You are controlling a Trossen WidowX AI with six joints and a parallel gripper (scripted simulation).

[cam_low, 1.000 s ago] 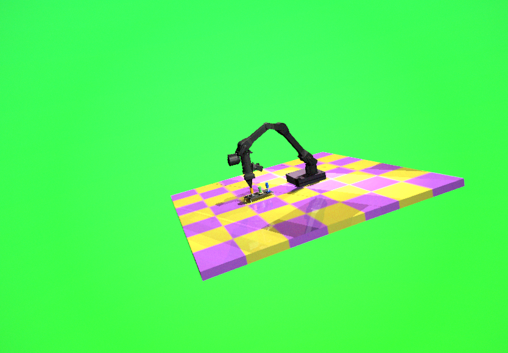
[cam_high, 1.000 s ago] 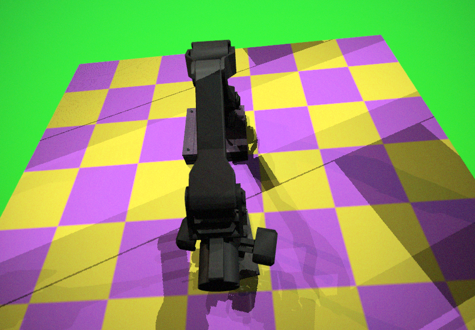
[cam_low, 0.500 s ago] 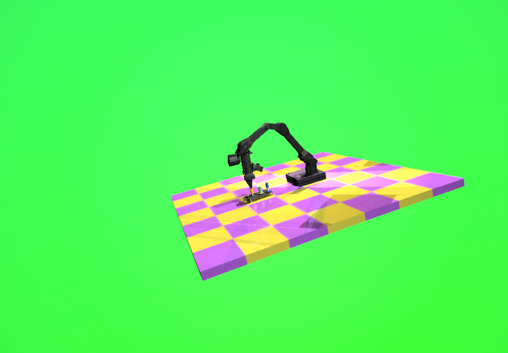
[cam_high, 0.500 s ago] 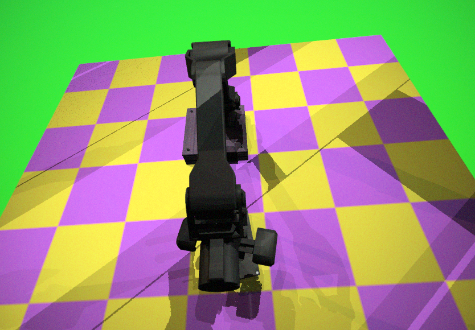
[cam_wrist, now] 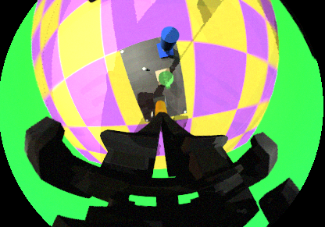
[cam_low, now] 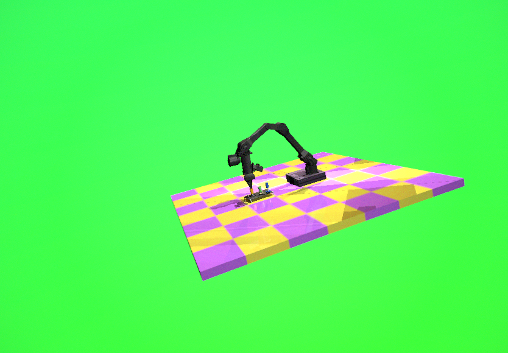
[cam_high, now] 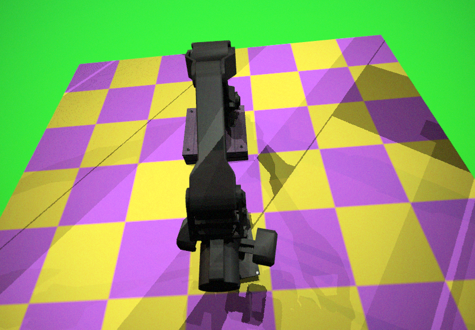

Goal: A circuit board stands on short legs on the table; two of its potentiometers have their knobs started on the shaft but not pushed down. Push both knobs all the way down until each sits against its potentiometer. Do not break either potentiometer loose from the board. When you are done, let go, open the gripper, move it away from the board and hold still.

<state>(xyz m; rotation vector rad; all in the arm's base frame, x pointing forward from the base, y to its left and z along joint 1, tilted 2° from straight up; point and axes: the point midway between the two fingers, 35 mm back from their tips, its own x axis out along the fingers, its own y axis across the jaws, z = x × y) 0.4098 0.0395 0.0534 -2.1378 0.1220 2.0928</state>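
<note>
Right now my gripper tip is 2 cm above the orange knob. Round my gripper tip: green knob: 5 cm behind, 2 cm below, 1 cm to the left.
</note>
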